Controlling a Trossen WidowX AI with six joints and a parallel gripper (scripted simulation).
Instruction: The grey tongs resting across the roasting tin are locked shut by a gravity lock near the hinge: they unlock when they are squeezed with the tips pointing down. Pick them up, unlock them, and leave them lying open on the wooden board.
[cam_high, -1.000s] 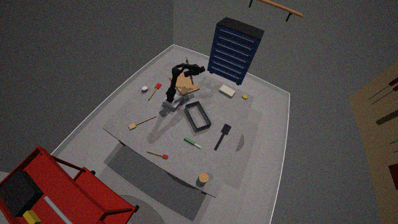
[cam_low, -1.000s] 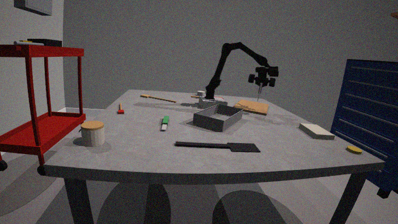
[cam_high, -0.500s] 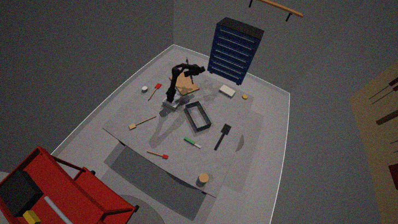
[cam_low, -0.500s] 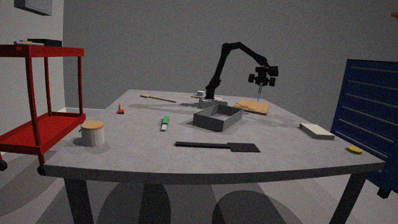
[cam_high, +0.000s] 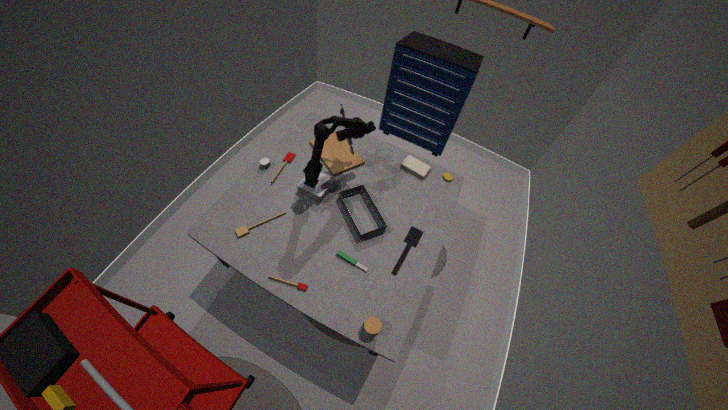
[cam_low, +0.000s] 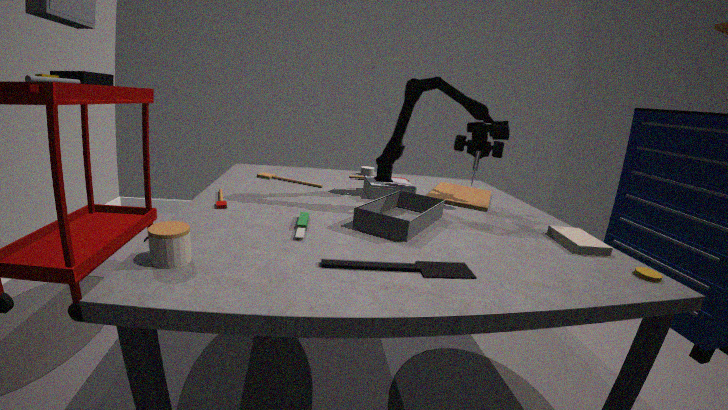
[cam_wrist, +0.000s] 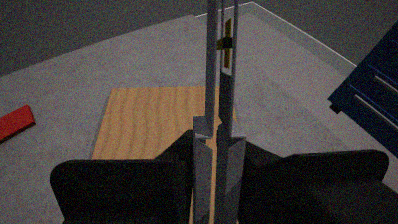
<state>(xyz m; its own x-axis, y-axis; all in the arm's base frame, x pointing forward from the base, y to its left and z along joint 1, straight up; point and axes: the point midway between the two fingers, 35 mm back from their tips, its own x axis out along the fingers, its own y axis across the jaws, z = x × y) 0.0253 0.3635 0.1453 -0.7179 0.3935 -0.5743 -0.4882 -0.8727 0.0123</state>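
Right now the wooden board is 170 mm below my gripper tip, 40 mm behind it and 30 mm to the right of it. From my gripper tip the other things lie so: roasting tin 380 mm to the right, 350 mm ahead, 150 mm below; then pale block 490 mm ahead, 160 mm below, 150 mm to the left; then red spatula 320 mm to the right, 260 mm behind, 170 mm below.
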